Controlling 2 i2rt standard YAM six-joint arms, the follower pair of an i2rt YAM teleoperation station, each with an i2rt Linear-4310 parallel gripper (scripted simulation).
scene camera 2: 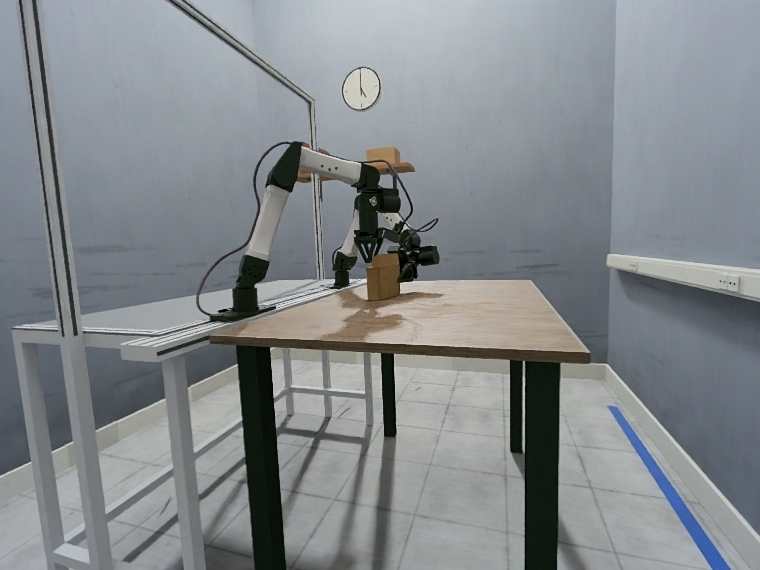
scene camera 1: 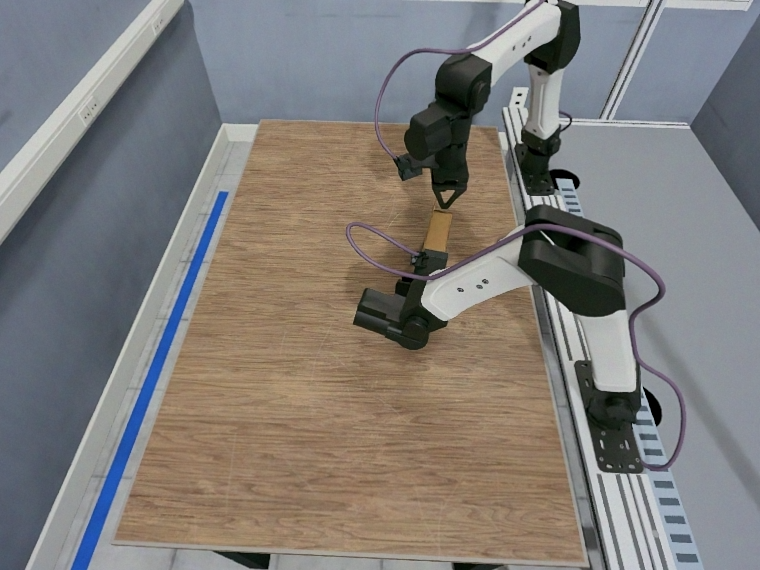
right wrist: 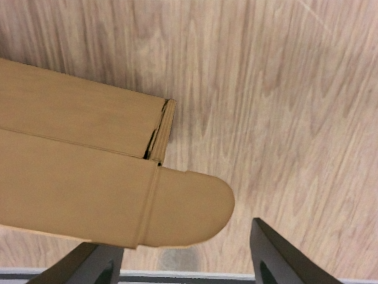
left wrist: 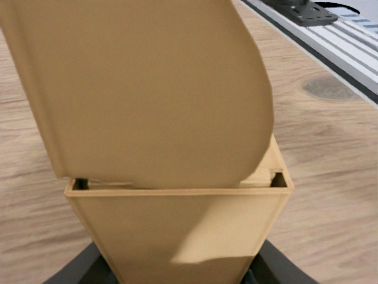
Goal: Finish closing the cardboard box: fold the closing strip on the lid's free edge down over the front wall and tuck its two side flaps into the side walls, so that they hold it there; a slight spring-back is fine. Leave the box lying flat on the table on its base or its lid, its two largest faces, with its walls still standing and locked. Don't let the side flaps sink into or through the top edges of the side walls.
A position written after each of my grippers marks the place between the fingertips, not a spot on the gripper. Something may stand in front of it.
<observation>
I see my left gripper (left wrist: 181, 231), my right gripper (scene camera 1: 443, 200), a rounded side flap (left wrist: 173, 102) and a rounded side flap (right wrist: 185, 209).
My right gripper is seen too in scene camera 2 (scene camera 2: 370, 262) and in the right wrist view (right wrist: 187, 229).
</observation>
